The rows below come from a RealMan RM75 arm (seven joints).
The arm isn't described. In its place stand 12 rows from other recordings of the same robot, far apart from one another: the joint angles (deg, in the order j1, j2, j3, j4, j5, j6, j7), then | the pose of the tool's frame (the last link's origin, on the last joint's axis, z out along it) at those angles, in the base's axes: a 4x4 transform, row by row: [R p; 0 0 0 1], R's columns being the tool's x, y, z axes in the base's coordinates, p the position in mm.
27.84 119.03 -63.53 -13.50 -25.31 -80.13 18.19 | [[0.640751, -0.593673, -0.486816, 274.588], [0.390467, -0.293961, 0.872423, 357.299], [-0.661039, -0.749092, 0.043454, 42.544], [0, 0, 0, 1]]
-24.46 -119.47 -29.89 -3.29 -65.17 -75.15 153.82 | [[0.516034, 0.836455, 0.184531, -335.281], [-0.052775, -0.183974, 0.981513, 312.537], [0.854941, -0.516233, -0.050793, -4.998], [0, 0, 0, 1]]
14.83 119.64 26.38 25.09 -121.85 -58.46 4.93 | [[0.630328, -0.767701, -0.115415, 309.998], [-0.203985, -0.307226, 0.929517, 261.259], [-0.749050, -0.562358, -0.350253, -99.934], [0, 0, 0, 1]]
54.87 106.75 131.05 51.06 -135.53 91.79 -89.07 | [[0.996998, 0.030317, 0.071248, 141.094], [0.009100, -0.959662, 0.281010, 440.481], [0.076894, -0.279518, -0.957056, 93.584], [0, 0, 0, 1]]
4.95 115.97 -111.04 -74.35 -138.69 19.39 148.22 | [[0.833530, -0.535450, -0.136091, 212.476], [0.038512, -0.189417, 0.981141, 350.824], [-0.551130, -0.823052, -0.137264, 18.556], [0, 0, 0, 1]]
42.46 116.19 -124.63 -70.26 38.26 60.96 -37.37 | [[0.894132, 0.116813, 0.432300, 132.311], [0.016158, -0.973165, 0.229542, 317.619], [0.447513, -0.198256, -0.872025, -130.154], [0, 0, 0, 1]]
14.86 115.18 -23.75 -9.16 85.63 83.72 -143.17 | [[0.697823, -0.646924, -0.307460, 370.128], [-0.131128, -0.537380, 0.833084, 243.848], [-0.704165, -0.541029, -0.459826, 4.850], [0, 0, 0, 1]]
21.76 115.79 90.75 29.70 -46.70 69.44 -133.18 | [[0.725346, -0.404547, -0.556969, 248.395], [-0.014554, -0.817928, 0.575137, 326.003], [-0.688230, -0.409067, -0.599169, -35.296], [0, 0, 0, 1]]
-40.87 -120.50 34.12 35.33 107.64 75.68 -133.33 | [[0.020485, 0.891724, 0.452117, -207.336], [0.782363, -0.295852, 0.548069, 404.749], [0.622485, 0.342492, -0.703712, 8.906], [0, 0, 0, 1]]
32.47 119.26 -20.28 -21.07 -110.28 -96.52 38.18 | [[0.724356, -0.192286, -0.662069, 252.472], [0.197021, -0.862535, 0.466064, 319.453], [-0.660675, -0.468038, -0.586898, -3.138], [0, 0, 0, 1]]
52.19 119.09 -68.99 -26.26 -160.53 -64.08 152.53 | [[0.427778, -0.675766, 0.600289, 265.877], [-0.874401, -0.477622, 0.085440, 385.031], [0.228974, -0.561442, -0.795207, -60.924], [0, 0, 0, 1]]
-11.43 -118.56 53.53 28.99 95.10 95.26 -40.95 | [[0.810754, 0.232548, 0.537214, -313.297], [0.003428, -0.919578, 0.392892, 219.062], [0.585376, -0.316697, -0.746349, -24.044], [0, 0, 0, 1]]
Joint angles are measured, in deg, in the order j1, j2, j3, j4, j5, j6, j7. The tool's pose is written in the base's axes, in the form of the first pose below.
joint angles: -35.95 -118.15 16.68 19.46 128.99 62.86 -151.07
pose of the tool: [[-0.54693, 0.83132, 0.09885, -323.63], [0.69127, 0.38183, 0.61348, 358.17], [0.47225, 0.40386, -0.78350, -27.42], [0, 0, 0, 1]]
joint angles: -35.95 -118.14 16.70 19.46 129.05 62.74 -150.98
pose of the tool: [[-0.54509, 0.83281, 0.09643, -323.98], [0.69136, 0.38146, 0.61360, 358.22], [0.47423, 0.40114, -0.78370, -27.38], [0, 0, 0, 1]]
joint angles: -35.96 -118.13 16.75 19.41 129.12 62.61 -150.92
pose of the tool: [[-0.54364, 0.83402, 0.09416, -324.25], [0.69180, 0.38175, 0.61293, 358.18], [0.47525, 0.39835, -0.78451, -27.62], [0, 0, 0, 1]]
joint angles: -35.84 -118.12 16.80 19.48 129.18 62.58 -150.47
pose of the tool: [[-0.53693, 0.83867, 0.09129, -325.20], [0.69408, 0.37765, 0.61288, 357.60], [0.47953, 0.39244, -0.78488, -27.36], [0, 0, 0, 1]]
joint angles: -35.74 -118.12 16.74 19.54 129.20 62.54 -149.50
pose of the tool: [[-0.52385, 0.84713, 0.08917, -326.01], [0.69843, 0.36723, 0.61428, 357.23], [0.48763, 0.38407, -0.78403, -27.01], [0, 0, 0, 1]]
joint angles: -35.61 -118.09 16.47 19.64 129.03 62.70 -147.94
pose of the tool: [[-0.50493, 0.85836, 0.09097, -326.63], [0.70383, 0.34842, 0.61905, 357.07], [0.49967, 0.37660, -0.78007, -25.78], [0, 0, 0, 1]]
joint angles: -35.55 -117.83 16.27 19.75 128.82 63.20 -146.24
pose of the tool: [[-0.48010, 0.87192, 0.09628, -326.85], [0.71235, 0.32346, 0.62284, 357.60], [0.51192, 0.36761, -0.77640, -22.85], [0, 0, 0, 1]]
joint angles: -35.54 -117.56 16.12 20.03 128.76 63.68 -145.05
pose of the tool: [[-0.45872, 0.88301, 0.09939, -327.09], [0.71854, 0.30281, 0.62611, 358.58], [0.52276, 0.35862, -0.77338, -19.34], [0, 0, 0, 1]]
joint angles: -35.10 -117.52 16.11 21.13 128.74 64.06 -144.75
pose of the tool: [[-0.44842, 0.88902, 0.09259, -329.96], [0.71499, 0.29461, 0.63403, 358.24], [0.53638, 0.35051, -0.76775, -14.35], [0, 0, 0, 1]]
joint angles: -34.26 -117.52 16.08 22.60 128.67 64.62 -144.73
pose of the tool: [[-0.44418, 0.89214, 0.08235, -334.92], [0.70650, 0.29226, 0.64455, 356.06], [0.55096, 0.34448, -0.76011, -8.05], [0, 0, 0, 1]]
